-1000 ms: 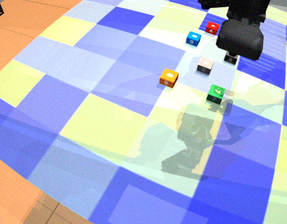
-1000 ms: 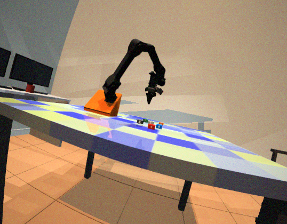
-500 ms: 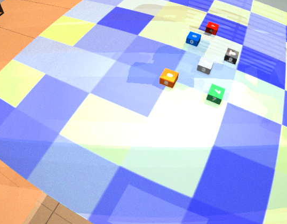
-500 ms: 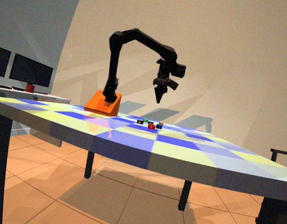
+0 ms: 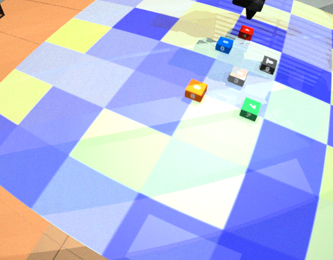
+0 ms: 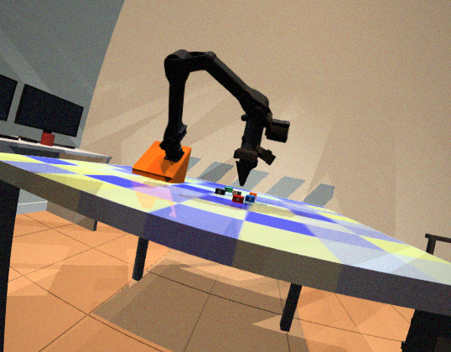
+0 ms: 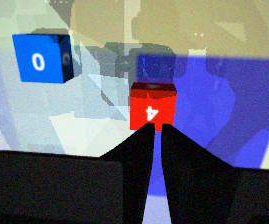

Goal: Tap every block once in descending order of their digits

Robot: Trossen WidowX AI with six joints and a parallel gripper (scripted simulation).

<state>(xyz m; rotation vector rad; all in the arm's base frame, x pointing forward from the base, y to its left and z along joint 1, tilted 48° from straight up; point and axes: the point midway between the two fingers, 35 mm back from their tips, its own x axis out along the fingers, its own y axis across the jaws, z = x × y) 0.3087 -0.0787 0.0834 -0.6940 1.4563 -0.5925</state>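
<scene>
Right now the red block is 4 cm below my gripper tip. Also, from my gripper tip: dark block 9 cm to the left, 8 cm behind, 4 cm below; then blue 0 block 8 cm to the left, 4 cm below, 3 cm ahead; then orange 8 block 25 cm to the left, 4 cm below, 2 cm ahead.
</scene>
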